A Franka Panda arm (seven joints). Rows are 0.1 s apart.
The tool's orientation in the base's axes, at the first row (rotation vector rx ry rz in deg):
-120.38 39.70 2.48
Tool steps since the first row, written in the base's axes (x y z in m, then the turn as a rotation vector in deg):
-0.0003 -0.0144 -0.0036 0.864 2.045 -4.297
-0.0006 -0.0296 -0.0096 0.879 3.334 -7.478
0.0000 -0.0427 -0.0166 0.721 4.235 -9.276
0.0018 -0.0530 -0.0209 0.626 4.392 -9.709
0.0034 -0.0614 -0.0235 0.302 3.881 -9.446
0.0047 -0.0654 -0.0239 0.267 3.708 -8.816
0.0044 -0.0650 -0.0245 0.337 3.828 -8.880
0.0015 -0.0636 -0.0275 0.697 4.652 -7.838
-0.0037 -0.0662 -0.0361 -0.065 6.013 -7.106
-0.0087 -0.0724 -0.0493 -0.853 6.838 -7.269
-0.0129 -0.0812 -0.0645 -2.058 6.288 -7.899
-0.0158 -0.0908 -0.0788 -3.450 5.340 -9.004
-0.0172 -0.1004 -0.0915 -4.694 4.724 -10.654
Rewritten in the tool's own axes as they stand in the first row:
0.0074 0.0092 -0.0090 0.993 1.898 4.337
0.0158 0.0206 -0.0172 1.306 3.708 7.235
0.0243 0.0313 -0.0230 1.263 4.737 8.970
0.0317 0.0382 -0.0279 1.232 5.040 9.329
0.0377 0.0431 -0.0325 1.120 5.227 8.706
0.0407 0.0445 -0.0350 0.993 4.848 8.189
0.0405 0.0450 -0.0344 1.015 4.809 8.335
0.0382 0.0480 -0.0322 0.647 3.485 8.426
0.0374 0.0582 -0.0302 -0.826 2.709 8.868
0.0398 0.0733 -0.0282 -1.823 2.853 9.427
0.0445 0.0906 -0.0268 -2.409 4.161 9.113
0.0505 0.1070 -0.0263 -2.836 6.093 8.736
0.0573 0.1215 -0.0264 -3.138 8.215 8.974

